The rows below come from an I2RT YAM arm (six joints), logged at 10 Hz.
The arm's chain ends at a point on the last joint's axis. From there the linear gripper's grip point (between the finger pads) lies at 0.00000 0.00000 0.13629 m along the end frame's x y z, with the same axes.
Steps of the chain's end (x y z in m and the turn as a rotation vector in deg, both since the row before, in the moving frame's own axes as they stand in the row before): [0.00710 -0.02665 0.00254 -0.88 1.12 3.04]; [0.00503 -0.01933 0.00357 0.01 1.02 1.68]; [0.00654 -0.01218 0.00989 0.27 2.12 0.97]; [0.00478 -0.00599 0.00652 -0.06 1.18 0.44]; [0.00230 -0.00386 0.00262 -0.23 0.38 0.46]
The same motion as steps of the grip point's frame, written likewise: [0.00971 -0.02449 0.00250 -0.88 1.12 3.04]; [0.00746 -0.01932 0.00355 0.01 1.02 1.68]; [0.01159 -0.01278 0.00980 0.27 2.12 0.97]; [0.00759 -0.00584 0.00649 -0.06 1.18 0.44]; [0.00320 -0.00331 0.00262 -0.23 0.38 0.46]
